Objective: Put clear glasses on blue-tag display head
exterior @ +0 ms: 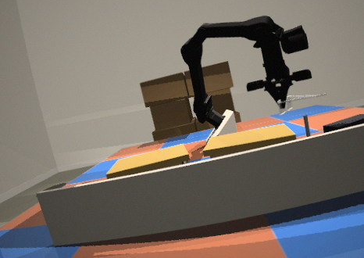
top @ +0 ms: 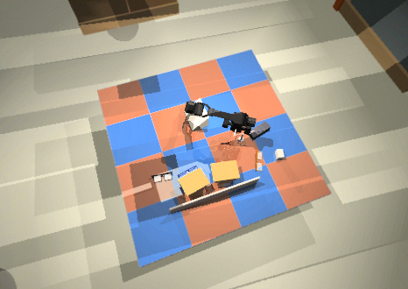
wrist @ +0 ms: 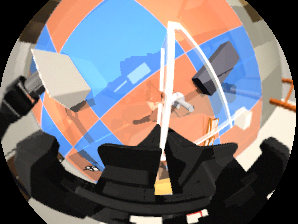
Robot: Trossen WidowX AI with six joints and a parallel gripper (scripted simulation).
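My gripper tip is 9 cm above the upright pin, 5 cm to the right of it and 3 cm short of it. From my gripper tip the other things lie so: long white wall (31 cm to the right, 31 cm ahead, 6 cm below); black case (20 cm to the left, 10 cm below, 3 cm ahead); white cube (25 cm ahead, 22 cm to the left, 9 cm below).
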